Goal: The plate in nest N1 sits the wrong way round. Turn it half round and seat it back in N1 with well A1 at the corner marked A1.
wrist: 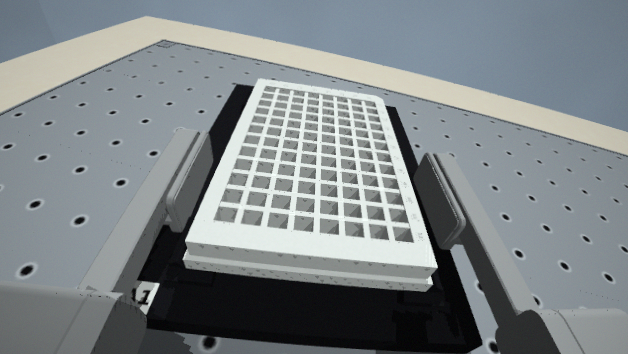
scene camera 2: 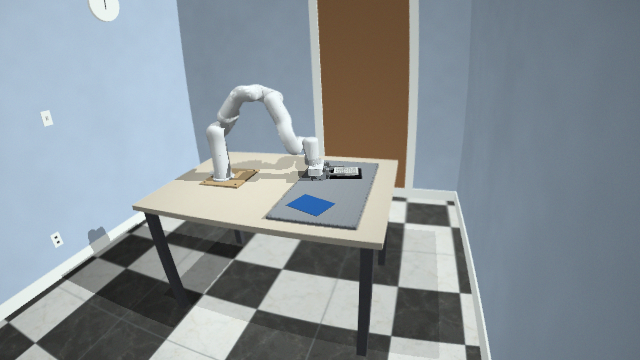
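Observation:
The white well plate [scene camera 2: 346,171] [wrist: 310,252] lies over the black nest N1 [scene camera 2: 360,175] [wrist: 300,320]. In the wrist view its near edge stands back from the nest's near edge, where a dark stretch of the nest shows. A white A1 label [wrist: 144,297] is at the nest's near left corner. The numbers on the plate run along its right side, with the highest nearest the camera. My gripper [scene camera 2: 330,171] [wrist: 317,192] is open, one finger on each side of the plate, with a gap on the right. Whether the left pad touches the plate is hard to tell.
The nest stands on a grey perforated board [scene camera 2: 345,200] [wrist: 115,115] on the beige table [scene camera 2: 225,205] [wrist: 90,42]. A blue square [scene camera 2: 310,205] lies on the board's front part. The arm's wooden base plate [scene camera 2: 242,178] is at the table's left.

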